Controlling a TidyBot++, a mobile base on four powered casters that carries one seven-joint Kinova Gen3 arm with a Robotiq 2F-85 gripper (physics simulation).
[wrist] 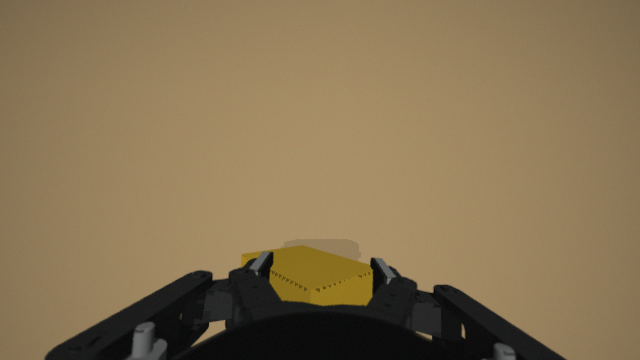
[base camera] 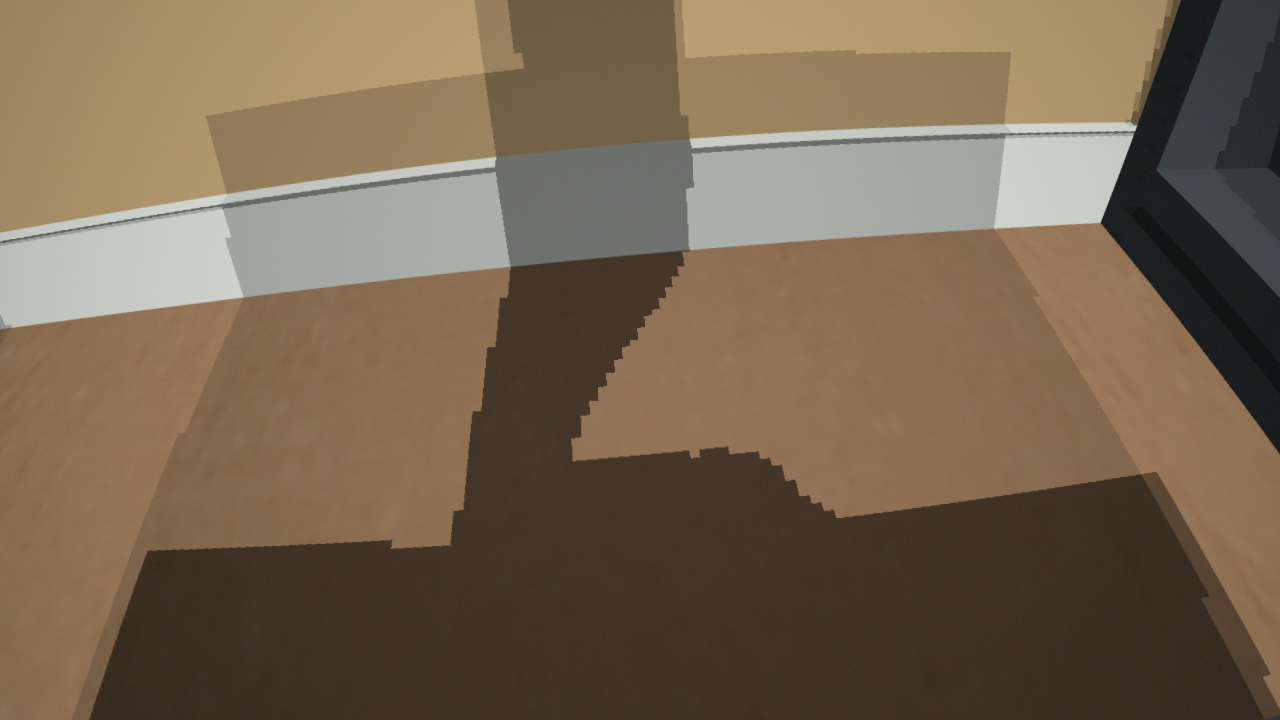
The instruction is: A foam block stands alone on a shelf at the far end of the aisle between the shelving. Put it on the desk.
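Frame: origin at the arm's base, x right, y back, z down, level; millimetres.
Where they show: gripper, fingertip midpoint: [wrist: 321, 269].
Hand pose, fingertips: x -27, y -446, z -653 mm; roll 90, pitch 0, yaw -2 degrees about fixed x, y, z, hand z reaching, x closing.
Note:
After its pixels a point has its place.
The yellow foam block [wrist: 312, 270] @(y -433, x -32, z -656 mm) shows at the bottom middle of the wrist view, turned so that one corner faces the camera. My gripper [wrist: 321, 269] @(y -446, x -27, z -653 mm) is shut on the foam block, with one finger against each side of it. The lower part of the block is hidden behind the gripper's dark body. The desk does not show in either view.
A plain tan wall [base camera: 313, 53] @(y -575, x -203, z 212 mm) [wrist: 320, 125] @(y -579, x -42, z -788 mm) stands ahead, with a white baseboard [base camera: 832, 192] @(y -570, x 147, z 353 mm) along its foot. A dark shelving unit [base camera: 1132, 197] @(y -551, x 395, z 354 mm) stands at the right edge of the base camera view. Shadows fall across the brown floor [base camera: 805, 358] @(y -443, x 103, z 396 mm).

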